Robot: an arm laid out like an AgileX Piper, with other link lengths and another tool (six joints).
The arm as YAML. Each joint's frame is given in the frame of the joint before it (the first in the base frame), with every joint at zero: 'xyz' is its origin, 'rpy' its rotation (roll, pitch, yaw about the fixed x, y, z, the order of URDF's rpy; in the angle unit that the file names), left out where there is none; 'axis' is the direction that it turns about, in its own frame. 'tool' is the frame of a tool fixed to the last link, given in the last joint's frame.
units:
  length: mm
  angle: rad
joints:
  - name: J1
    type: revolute
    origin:
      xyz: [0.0, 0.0, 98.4]
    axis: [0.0, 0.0, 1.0]
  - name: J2
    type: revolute
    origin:
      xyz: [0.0, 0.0, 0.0]
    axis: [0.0, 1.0, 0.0]
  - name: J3
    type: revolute
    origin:
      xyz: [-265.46, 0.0, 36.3]
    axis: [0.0, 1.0, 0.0]
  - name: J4
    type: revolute
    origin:
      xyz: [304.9, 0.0, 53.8]
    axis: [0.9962, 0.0, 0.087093]
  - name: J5
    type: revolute
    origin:
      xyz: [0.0, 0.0, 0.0]
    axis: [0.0, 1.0, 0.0]
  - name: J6
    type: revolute
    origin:
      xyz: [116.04, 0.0, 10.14]
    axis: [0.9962, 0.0, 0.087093]
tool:
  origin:
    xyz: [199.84, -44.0, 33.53]
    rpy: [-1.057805, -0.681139, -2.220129]
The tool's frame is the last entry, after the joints.
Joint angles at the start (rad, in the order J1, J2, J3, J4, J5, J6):
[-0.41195 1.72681 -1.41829 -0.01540 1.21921 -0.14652]
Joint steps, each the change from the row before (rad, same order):
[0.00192 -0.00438 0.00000 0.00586 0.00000 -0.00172]
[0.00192 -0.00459 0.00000 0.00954 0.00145 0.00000]
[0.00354 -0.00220 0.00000 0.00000 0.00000 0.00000]
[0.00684 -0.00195 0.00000 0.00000 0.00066 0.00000]
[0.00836 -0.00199 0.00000 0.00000 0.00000 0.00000]
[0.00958 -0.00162 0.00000 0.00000 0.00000 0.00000]
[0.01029 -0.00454 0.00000 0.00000 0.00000 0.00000]
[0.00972 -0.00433 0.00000 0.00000 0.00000 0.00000]
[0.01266 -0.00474 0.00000 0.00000 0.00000 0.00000]
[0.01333 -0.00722 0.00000 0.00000 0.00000 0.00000]
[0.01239 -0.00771 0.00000 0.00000 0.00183 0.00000]
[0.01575 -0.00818 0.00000 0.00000 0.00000 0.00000]
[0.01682 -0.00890 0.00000 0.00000 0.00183 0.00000]
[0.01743 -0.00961 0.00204 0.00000 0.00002 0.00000]
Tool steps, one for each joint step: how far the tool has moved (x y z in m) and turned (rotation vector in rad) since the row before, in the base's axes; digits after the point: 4 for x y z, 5 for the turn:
[0.0015 0.0022 0.0017 0.00329 -0.00619 0.00235]
[0.0014 0.0033 0.0016 0.00730 -0.00659 -0.00012]
[0.0009 0.0013 0.0010 -0.00087 -0.00202 0.00354]
[0.0014 0.0027 0.0008 -0.00050 -0.00119 0.00684]
[0.0019 0.0033 0.0009 -0.00076 -0.00184 0.00836]
[0.0021 0.0038 0.0007 -0.00061 -0.00150 0.00958]
[0.0025 0.0040 0.0020 -0.00166 -0.00423 0.01029]
[0.0023 0.0038 0.0019 -0.00154 -0.00405 0.00972]
[0.0028 0.0050 0.0021 -0.00164 -0.00445 0.01266]
[0.0031 0.0053 0.0032 -0.00241 -0.00681 0.01333]
[0.0023 0.0051 0.0033 -0.00189 -0.00557 0.01239]
[0.0034 0.0064 0.0037 -0.00252 -0.00778 0.01575]
[0.0030 0.0070 0.0039 -0.00207 -0.00676 0.01682]
[0.0028 0.0074 0.0035 -0.00209 -0.00726 0.01743]

